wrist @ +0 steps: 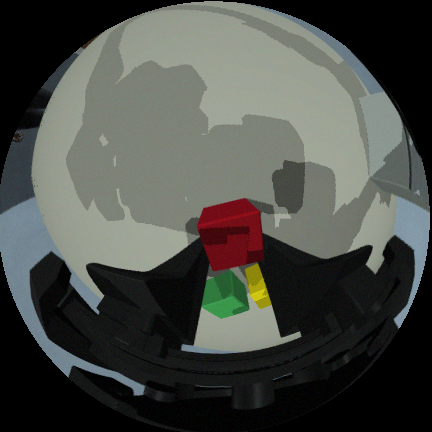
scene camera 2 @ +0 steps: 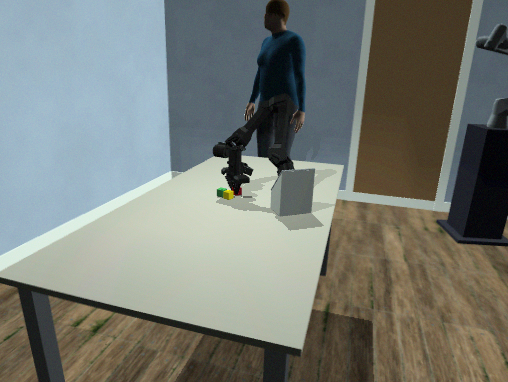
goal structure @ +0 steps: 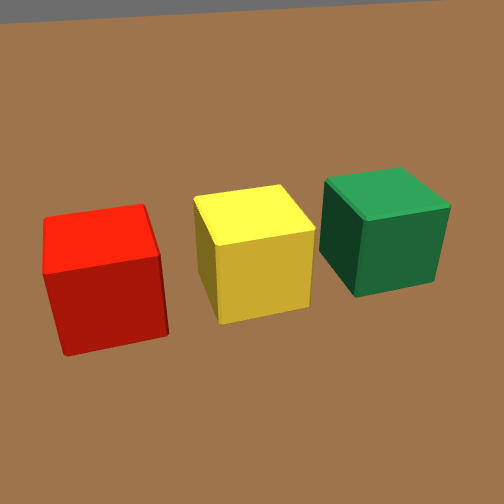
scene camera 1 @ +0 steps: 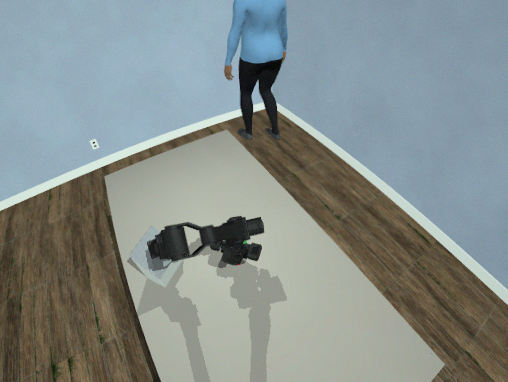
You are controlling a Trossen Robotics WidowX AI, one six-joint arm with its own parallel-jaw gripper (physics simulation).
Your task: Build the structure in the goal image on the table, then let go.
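Places are measured from the arm's base along level axes (x ahead, y left, z up), in millimetres.
Where they show: gripper, fingertip midpoint: (wrist: 231, 237) (scene camera 2: 234, 193) (scene camera 1: 237, 258); arm's base, origin of the base link: (scene camera 2: 289, 178) (scene camera 1: 157, 248).
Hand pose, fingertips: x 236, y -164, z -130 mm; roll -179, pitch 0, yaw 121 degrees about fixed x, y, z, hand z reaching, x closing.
Observation:
Things, the pixels of their centre, and the offset from my fingertips. Level surfaces: height alone.
- red cube, body centre: (wrist: 230, 231) (scene camera 2: 236, 190) 10 mm up, 8 mm back, 7 mm right
- green cube, body centre: (wrist: 225, 295) (scene camera 2: 221, 192) 10 mm up, 55 mm ahead, 28 mm left
- yellow cube, body centre: (wrist: 267, 282) (scene camera 2: 228, 194) 10 mm up, 22 mm ahead, 55 mm left
- table, its level: 6 mm down
A red cube (wrist: 231, 242) (scene camera 2: 239, 191) is between the fingers of my gripper (wrist: 231, 237) (scene camera 2: 235, 190), which is shut on it; a finger is against each side. Whether the cube touches the table is hard to tell. A green cube (wrist: 225, 296) (scene camera 2: 221, 192) sits on the table close behind it, toward the gripper body in the wrist view. A yellow cube (wrist: 257, 285) (scene camera 2: 228, 195) sits beside the green one, partly hidden by the right finger in the wrist view. In scene camera 1 the arm covers most of the cubes.
A grey slanted stand (scene camera 2: 296, 192) (scene camera 1: 171, 276) (wrist: 382, 122) stands on the table (scene camera 2: 175, 260) (scene camera 1: 320, 300) by the arm's base, near one long edge. One person (scene camera 2: 280, 65) is beyond the table's far end in scene camera 2. A person (scene camera 1: 262, 35) stands near the room corner in scene camera 1.

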